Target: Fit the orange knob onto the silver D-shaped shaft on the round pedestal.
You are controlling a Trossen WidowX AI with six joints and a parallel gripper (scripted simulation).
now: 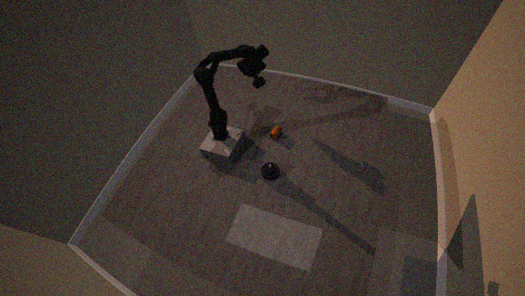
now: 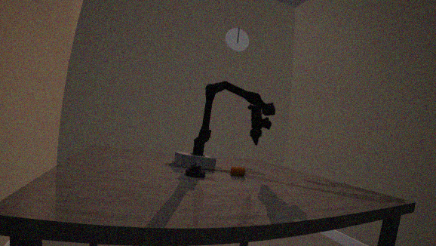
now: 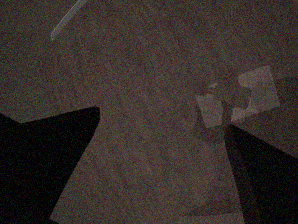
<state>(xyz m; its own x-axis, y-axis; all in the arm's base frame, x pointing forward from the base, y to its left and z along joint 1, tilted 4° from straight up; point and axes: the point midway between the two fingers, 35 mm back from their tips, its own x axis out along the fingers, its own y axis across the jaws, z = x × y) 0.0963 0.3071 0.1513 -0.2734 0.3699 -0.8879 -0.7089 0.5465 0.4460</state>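
Right now the orange knob is 18 cm ahead of my gripper tip, 24 cm to the right of it and 14 cm below it. The rest, counted from my gripper tip: dark round pedestal: 21 cm ahead, 45 cm to the right, 13 cm below.
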